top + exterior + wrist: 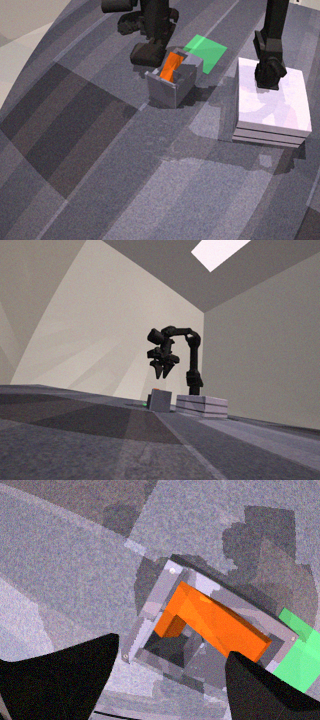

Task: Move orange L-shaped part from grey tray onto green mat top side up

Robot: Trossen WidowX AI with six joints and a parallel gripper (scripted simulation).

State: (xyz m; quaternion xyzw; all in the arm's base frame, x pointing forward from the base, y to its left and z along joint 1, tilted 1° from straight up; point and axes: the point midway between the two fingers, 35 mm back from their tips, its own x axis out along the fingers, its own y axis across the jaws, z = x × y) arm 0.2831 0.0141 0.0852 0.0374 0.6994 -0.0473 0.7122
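Right now the orange L-shaped part is 10 cm below my gripper tip, 2 cm to the right of it and 2 cm behind it. The rest, counted from my gripper tip: green mat 18 cm to the right, 16 cm below, 11 cm behind.
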